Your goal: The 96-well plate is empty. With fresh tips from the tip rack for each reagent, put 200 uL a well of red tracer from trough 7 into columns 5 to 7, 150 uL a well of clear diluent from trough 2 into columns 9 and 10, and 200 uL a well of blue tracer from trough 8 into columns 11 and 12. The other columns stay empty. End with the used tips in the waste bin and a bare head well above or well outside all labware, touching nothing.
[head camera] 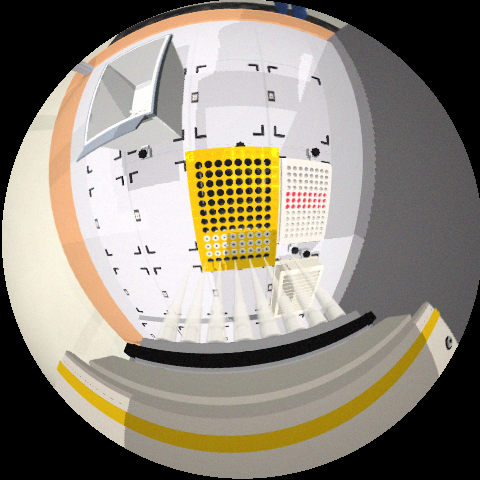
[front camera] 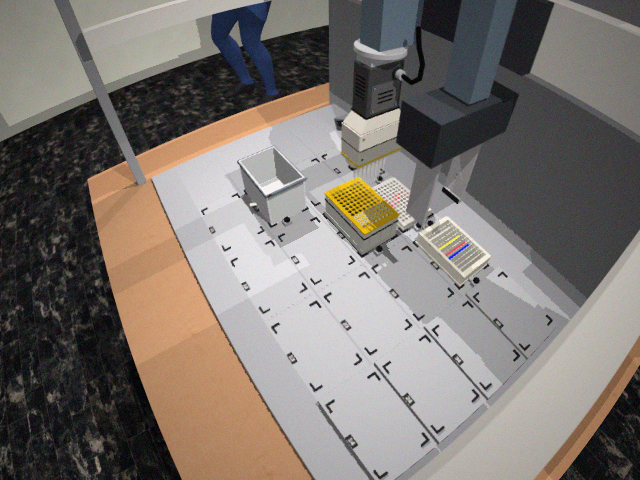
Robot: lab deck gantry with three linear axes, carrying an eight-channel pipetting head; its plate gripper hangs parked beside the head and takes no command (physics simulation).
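The pipetting head (front camera: pixel 371 139) (head camera: pixel 245 356) carries a row of white tips (front camera: pixel 369 169) (head camera: pixel 241 310), with no colour showing in them. They hang near the tip rack (front camera: pixel 347 226) (head camera: pixel 232 151); their exact height is unclear. The yellow-topped rack has three rows of tips; its other rows are bare holes. The 96-well plate (front camera: pixel 406 222) (head camera: pixel 306 240) has red in columns 5 to 7 and no colour elsewhere. The trough block (front camera: pixel 467 269) (head camera: pixel 282 267) shows yellow, red and blue strips. The waste bin (front camera: pixel 289 201) (head camera: pixel 172 90) holds white tips. My plate gripper (front camera: pixel 435 206) hangs open and empty.
The dark gripper body (front camera: pixel 439 129) hangs right of the head in the front view. Small black knobs (front camera: pixel 286 219) (head camera: pixel 143 153) stand by the labware. A grey wall (front camera: pixel 537 232) (head camera: pixel 415 200) bounds the deck, and an orange ledge (front camera: pixel 170 330) (head camera: pixel 62 200) edges it.
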